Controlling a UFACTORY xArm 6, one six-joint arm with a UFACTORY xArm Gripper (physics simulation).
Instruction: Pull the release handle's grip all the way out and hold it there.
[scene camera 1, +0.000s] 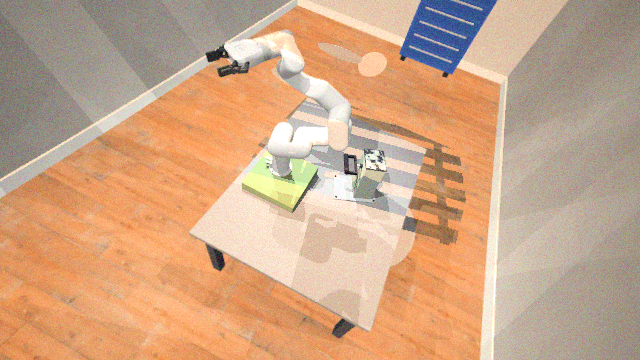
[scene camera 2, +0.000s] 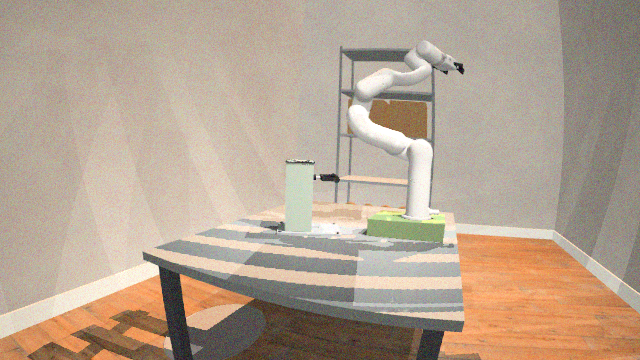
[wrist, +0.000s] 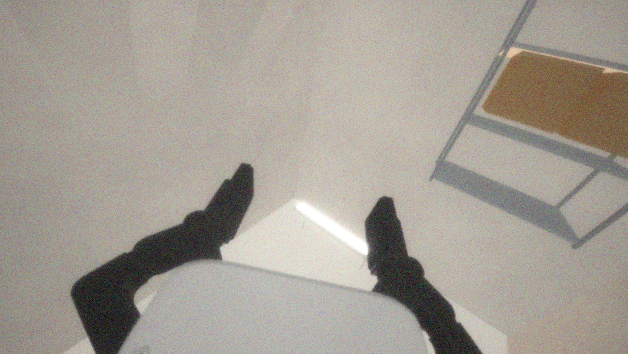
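The release handle's black grip (scene camera 1: 345, 164) (scene camera 2: 329, 177) is a loop on the side of a pale green upright housing (scene camera 1: 369, 181) (scene camera 2: 299, 197), facing the arm's base. A short light rod joins grip and housing. The housing stands on a white base plate (scene camera 1: 343, 189) (scene camera 2: 326, 229) on the table. My gripper (scene camera 1: 213, 64) (scene camera 2: 453, 70) (wrist: 314, 194) is open and empty. It is high up, far from the grip, on the other side of the arm's base and pointing away from the housing. The handle does not show in the wrist view.
The arm stands on a green block (scene camera 1: 268, 194) (scene camera 2: 405, 230) on the table (scene camera 1: 280, 252) (scene camera 2: 320, 295). A grey shelf rack (scene camera 2: 340, 75) (wrist: 505, 227) stands behind the table. A blue cabinet (scene camera 1: 435, 57) stands by the far wall. The wrist view also shows walls and a ceiling lamp (wrist: 330, 226).
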